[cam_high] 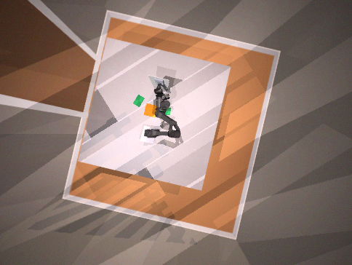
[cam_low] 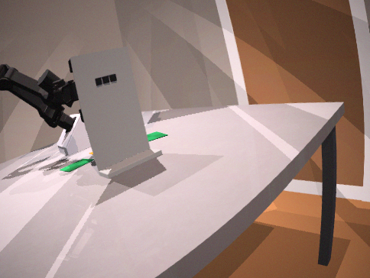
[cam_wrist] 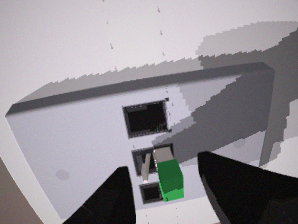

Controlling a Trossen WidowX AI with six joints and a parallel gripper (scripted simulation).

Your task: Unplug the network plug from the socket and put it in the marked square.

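My gripper tip is now 1 cm short of the network plug. The rest, counted from my gripper tip: orange square 22 cm below, 20 cm behind, 9 cm to the left; grey upright panel 8 cm below, 3 cm ahead.
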